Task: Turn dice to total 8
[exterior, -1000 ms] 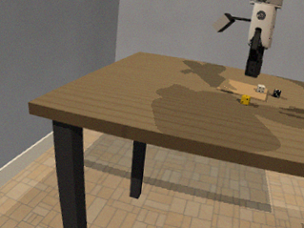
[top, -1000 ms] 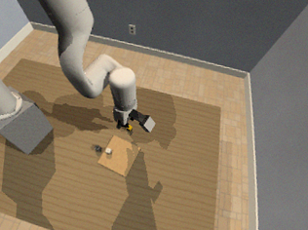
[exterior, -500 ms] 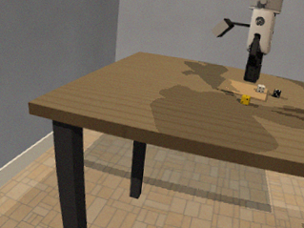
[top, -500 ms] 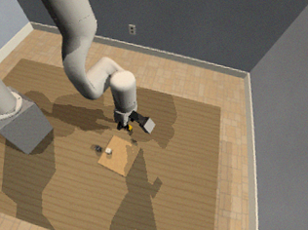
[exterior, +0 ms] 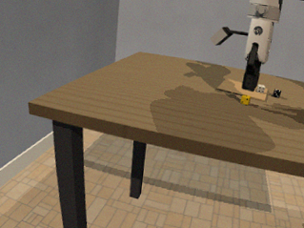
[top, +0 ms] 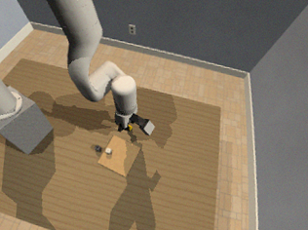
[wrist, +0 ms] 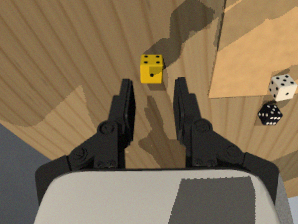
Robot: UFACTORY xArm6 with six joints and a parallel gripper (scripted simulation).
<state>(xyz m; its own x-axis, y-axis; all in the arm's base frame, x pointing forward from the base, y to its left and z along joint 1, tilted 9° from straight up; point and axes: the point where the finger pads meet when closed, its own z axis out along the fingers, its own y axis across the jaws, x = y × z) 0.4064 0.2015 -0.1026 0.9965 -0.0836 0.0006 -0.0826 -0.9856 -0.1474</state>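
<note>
The yellow die is 50 mm below my hand. The rest, counted from my hand: black die 140 mm to the right, 80 mm behind, 50 mm below; then tan mat 130 mm to the right, 60 mm below, 20 mm ahead; then white die 140 mm to the right, 50 mm below, 30 mm behind.
</note>
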